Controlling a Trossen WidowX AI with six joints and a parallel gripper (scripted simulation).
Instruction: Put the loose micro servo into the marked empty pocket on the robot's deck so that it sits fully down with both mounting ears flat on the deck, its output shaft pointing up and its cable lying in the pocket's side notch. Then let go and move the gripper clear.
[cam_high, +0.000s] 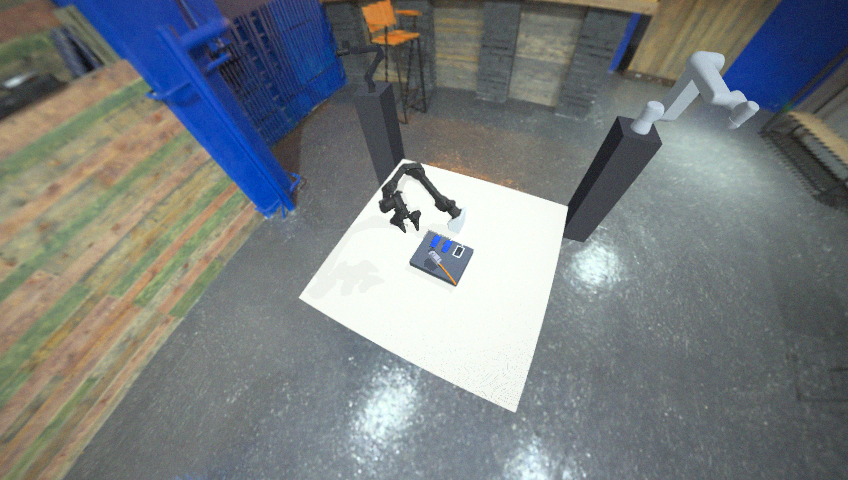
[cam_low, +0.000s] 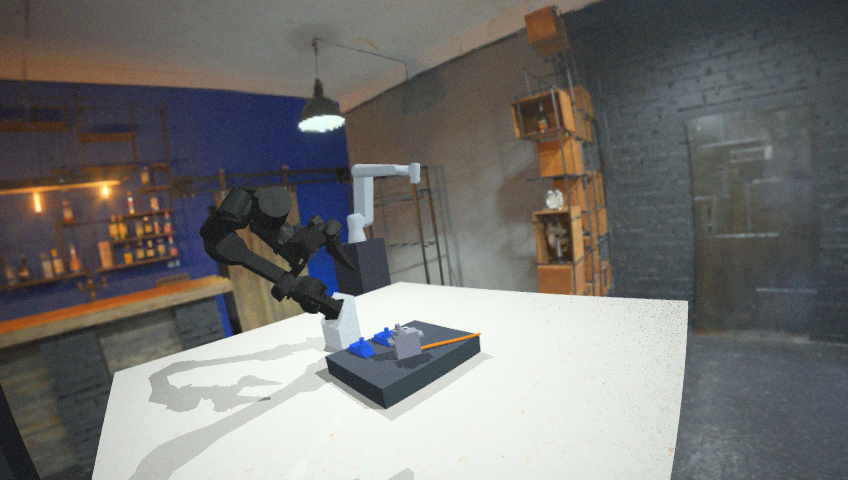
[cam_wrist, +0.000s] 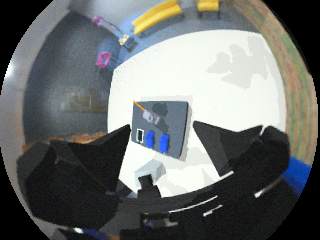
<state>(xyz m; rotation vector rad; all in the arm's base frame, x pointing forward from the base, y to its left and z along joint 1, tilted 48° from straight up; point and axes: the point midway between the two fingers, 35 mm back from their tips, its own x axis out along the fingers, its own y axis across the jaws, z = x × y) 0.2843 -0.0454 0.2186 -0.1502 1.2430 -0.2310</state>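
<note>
Right now my gripper tip is 22 cm above the dark deck, 15 cm to the right of it and 3 cm short of it.
</note>
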